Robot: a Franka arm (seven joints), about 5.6 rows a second.
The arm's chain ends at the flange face. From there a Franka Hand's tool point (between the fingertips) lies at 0.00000 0.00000 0.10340 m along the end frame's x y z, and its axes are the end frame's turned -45 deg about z.
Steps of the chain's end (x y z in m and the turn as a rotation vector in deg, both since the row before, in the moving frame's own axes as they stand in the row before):
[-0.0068 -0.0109 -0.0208 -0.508 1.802 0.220]
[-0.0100 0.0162 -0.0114 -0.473 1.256 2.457]
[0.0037 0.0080 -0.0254 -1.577 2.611 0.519]
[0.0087 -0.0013 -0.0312 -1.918 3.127 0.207]
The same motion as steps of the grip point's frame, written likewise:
[0.0045 -0.0096 -0.0209 -1.633 0.915 0.220]
[-0.0176 0.0066 -0.0114 -1.223 0.554 2.457]
[-0.0017 0.0136 -0.0255 -2.961 0.731 0.519]
[0.0086 0.0117 -0.0314 -3.567 0.855 0.207]

